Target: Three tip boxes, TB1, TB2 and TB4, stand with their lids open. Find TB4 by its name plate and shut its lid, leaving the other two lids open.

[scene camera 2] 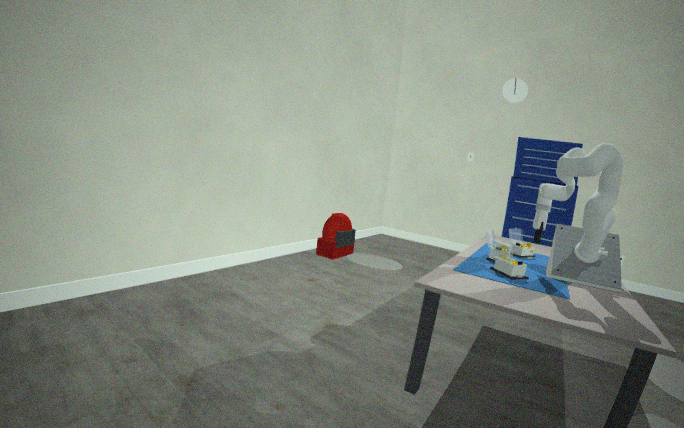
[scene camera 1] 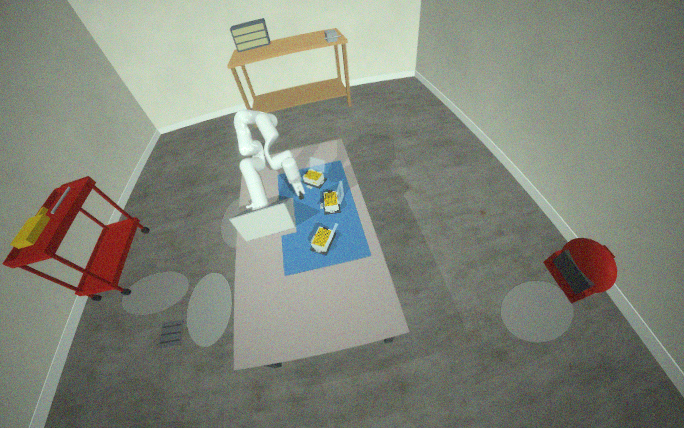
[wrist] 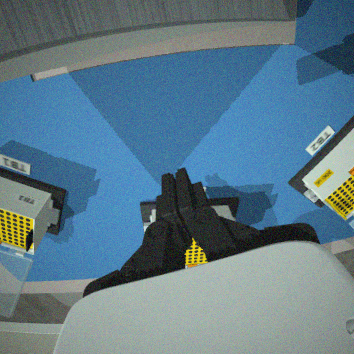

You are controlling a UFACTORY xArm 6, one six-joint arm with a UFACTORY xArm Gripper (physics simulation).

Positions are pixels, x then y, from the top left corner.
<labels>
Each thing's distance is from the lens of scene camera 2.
tip box [scene camera 2: 513, 272]: 1.54 m
</labels>
